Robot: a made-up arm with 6 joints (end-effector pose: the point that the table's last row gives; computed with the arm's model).
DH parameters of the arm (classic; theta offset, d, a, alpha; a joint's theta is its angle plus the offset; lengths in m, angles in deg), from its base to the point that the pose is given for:
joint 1: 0 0.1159 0 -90
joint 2: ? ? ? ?
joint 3: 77.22 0 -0.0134 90
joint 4: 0 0.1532 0 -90
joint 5: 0 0 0.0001 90
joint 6: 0 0.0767 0 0
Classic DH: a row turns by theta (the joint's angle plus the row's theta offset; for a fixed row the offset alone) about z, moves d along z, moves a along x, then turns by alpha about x.
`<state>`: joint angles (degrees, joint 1 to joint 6).
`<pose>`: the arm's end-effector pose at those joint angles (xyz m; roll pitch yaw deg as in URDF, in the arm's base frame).
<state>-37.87 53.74 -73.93 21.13 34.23 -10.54</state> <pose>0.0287 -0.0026 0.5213 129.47 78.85 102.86</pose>
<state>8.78 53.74 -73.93 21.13 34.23 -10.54</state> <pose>0.0216 0.0191 0.5213 129.47 78.85 149.51</pose>
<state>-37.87 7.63 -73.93 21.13 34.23 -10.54</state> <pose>-0.2078 0.1813 0.4145 -2.71 52.00 -26.40</pose>
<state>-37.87 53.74 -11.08 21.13 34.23 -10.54</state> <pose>-0.0127 0.0296 0.2999 165.87 18.33 134.72</pose>
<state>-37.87 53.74 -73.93 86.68 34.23 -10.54</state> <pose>0.0329 0.0291 0.5555 68.92 26.31 78.82</pose>
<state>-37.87 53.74 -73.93 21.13 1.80 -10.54</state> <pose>0.0164 -0.0116 0.5614 22.34 64.45 -12.67</pose>
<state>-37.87 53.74 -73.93 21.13 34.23 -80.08</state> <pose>0.0287 -0.0026 0.5213 -98.07 28.87 -119.99</pose>
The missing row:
joint 2: 7.78 0 -0.3841 0
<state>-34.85 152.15 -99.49 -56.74 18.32 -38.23</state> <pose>0.4095 -0.3098 0.0808 -147.77 -14.81 -129.96</pose>
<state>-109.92 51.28 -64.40 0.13 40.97 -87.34</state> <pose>-0.0049 -0.0138 0.4759 -112.87 2.57 159.09</pose>
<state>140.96 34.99 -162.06 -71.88 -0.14 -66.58</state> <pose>0.3463 -0.2810 0.5384 31.02 30.05 10.97</pose>
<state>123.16 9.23 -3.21 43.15 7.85 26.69</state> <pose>0.0695 -0.1195 0.2299 97.15 19.65 -139.03</pose>
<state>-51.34 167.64 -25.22 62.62 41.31 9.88</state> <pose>0.1732 -0.1444 0.0113 -110.43 -35.34 13.12</pose>
